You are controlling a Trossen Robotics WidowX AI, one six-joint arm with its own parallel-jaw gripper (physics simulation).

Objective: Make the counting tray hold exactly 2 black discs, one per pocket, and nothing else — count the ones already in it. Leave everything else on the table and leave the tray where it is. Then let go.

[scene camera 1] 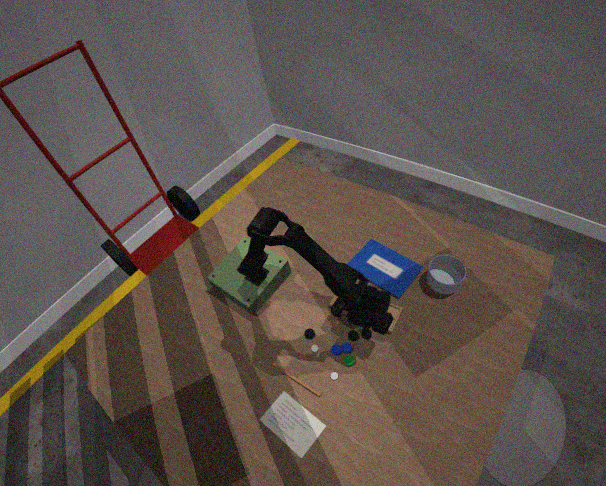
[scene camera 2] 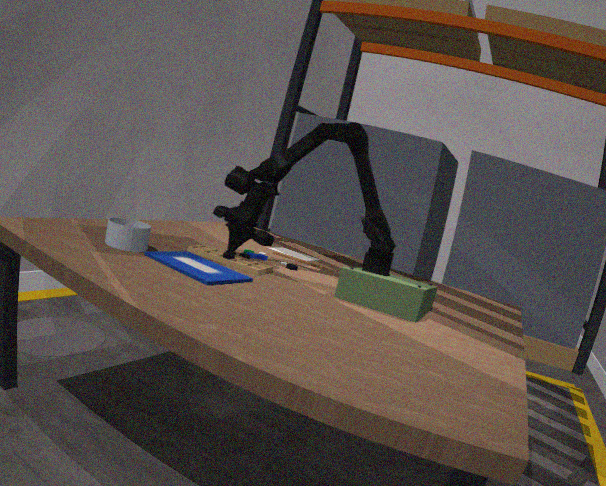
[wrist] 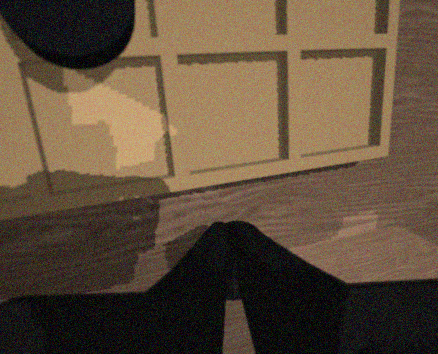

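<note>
The beige counting tray (scene camera 1: 397, 312) (scene camera 2: 259, 269) (wrist: 394, 100) lies flat under the arm, mostly hidden in the first scene view. In the wrist view a large black disc (wrist: 80, 30) sits at the upper left, in the second row of pockets; three front-row pockets in full view are empty. My gripper (scene camera 2: 229, 254) (wrist: 228, 232) is shut, with no disc plainly visible between its tips, low beside the tray's near edge. Its tips are hidden in the first scene view. Two black discs (scene camera 1: 353, 335) (scene camera 1: 366, 333) lie by the gripper and another black disc (scene camera 1: 309, 333) (scene camera 2: 289, 265) lies apart.
Two blue discs (scene camera 1: 336, 349) (scene camera 1: 346, 347), a green disc (scene camera 1: 349, 360) and two white discs (scene camera 1: 314, 348) (scene camera 1: 334, 376) lie nearby. A blue folder (scene camera 1: 408, 268) (scene camera 2: 227, 275), a grey cup (scene camera 1: 445, 275) (scene camera 2: 127, 235), a pencil (scene camera 1: 303, 384) and a paper (scene camera 1: 293, 424) are around.
</note>
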